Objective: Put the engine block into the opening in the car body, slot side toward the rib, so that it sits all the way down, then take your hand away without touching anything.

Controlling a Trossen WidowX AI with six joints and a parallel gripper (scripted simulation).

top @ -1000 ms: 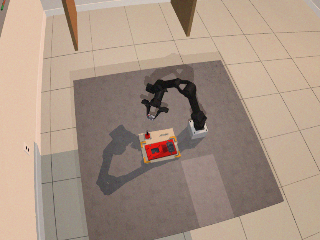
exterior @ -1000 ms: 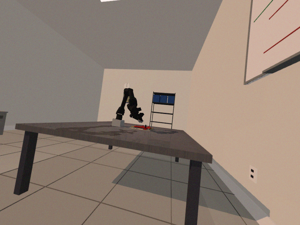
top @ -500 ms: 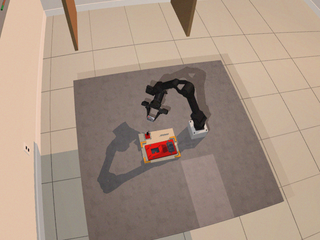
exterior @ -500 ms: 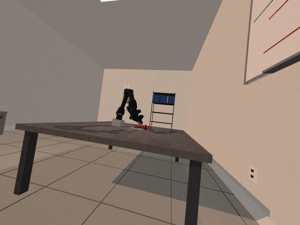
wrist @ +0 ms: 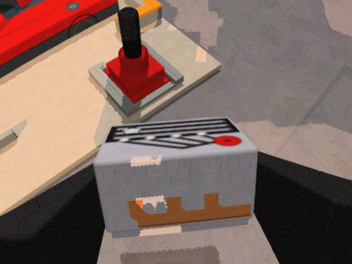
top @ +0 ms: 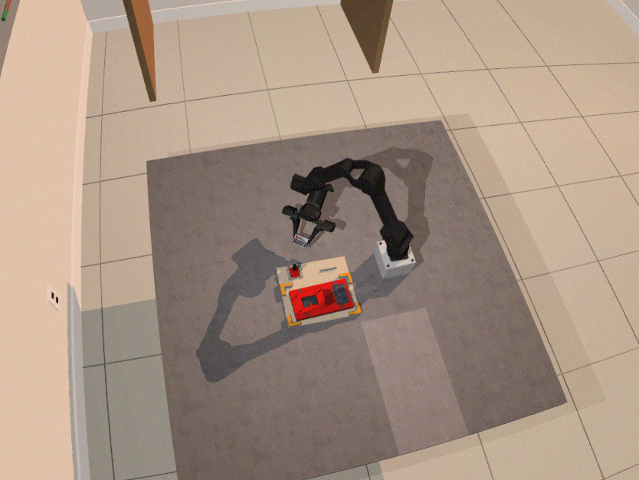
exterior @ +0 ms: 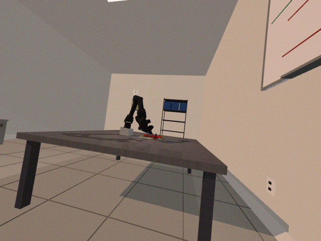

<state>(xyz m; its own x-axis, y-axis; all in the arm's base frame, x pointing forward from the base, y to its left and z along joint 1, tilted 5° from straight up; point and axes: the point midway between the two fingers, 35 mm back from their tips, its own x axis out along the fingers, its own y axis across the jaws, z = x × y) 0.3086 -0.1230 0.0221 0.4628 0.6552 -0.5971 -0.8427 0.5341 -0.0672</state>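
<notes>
My gripper tip is now 90 mm to the right of the black stick, 40 mm short of it and 30 mm above it. From my gripper tip the other things lie so: engine block (right at my gripper tip).
</notes>
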